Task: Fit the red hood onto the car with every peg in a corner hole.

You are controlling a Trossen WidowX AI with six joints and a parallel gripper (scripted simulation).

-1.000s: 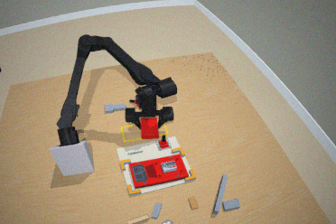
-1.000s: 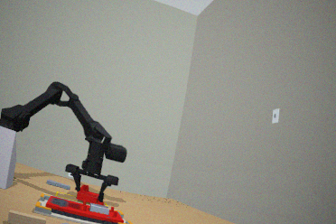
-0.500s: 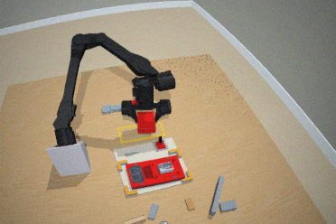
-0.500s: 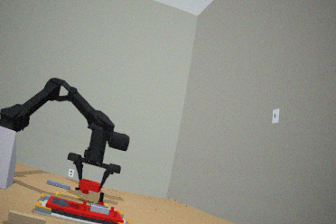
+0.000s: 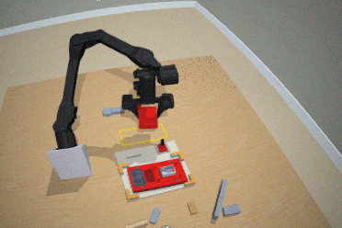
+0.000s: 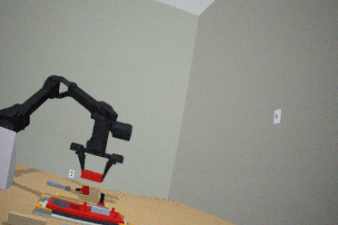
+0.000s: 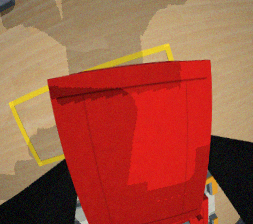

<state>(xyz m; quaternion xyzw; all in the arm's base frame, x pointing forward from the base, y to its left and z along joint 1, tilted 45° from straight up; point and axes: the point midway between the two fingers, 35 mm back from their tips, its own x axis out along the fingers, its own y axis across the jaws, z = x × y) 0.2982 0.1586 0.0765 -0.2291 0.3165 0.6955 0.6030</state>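
The grey engine block is 4 cm ahead of my gripper tip, 21 cm to the right of it and 8 cm below it. Also, from my gripper tip: tan block 11 cm ahead, 37 cm to the right, 10 cm below; then red hood 1 cm above.
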